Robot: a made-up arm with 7 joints.
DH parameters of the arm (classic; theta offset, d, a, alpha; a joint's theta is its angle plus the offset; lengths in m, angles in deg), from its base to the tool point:
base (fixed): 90 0.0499 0 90
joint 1: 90 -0.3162 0.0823 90
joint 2: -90 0.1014 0.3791 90
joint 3: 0 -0.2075 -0.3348 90
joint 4: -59.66 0 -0.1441 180
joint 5: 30.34 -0.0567 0.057 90
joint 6: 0 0.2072 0.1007 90
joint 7: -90 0.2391 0.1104 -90
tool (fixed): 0 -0.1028 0 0
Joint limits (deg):
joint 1: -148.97..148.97
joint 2: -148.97..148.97
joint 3: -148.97..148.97
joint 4: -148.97..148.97
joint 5: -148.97..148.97
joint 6: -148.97..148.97
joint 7: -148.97..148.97
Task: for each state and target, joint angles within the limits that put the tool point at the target. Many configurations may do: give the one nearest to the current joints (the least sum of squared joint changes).
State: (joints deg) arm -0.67 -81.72 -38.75 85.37 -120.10 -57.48 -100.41
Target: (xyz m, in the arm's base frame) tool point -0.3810 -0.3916 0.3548
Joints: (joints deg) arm 28.54 -93.13 3.27 51.02 -89.94 -32.79 -93.73
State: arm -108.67 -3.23 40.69 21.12 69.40 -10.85 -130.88
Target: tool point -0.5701 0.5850 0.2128
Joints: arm -104.25 0.24 26.38 17.92 70.31 -12.11 -127.83
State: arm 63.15 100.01 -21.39 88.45 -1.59 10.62 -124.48
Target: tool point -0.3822 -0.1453 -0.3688
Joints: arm 88.32 94.77 28.58 94.59 -26.71 -4.37 -125.49
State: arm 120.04 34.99 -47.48 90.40 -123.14 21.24 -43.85
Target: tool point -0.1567 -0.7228 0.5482
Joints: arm 118.95 31.38 -84.72 93.53 -128.13 28.39 -57.02
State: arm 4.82 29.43 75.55 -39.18 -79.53 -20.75 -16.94
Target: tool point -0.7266 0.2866 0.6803
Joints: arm -25.56 56.93 111.31 -36.06 -78.86 -9.22 -8.28
